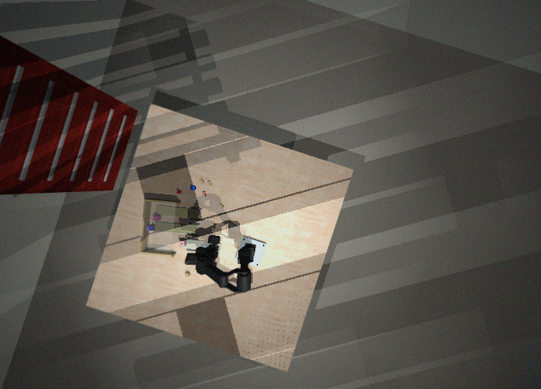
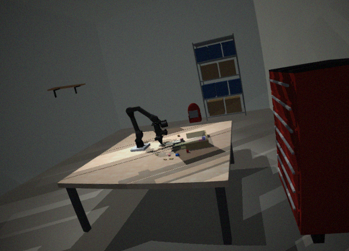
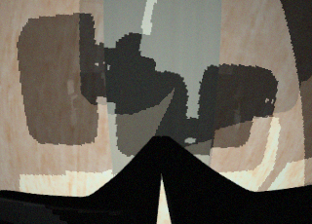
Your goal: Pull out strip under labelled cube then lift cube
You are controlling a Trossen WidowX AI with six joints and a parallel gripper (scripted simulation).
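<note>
My gripper tip is 90 mm short of the grey strip.
</note>
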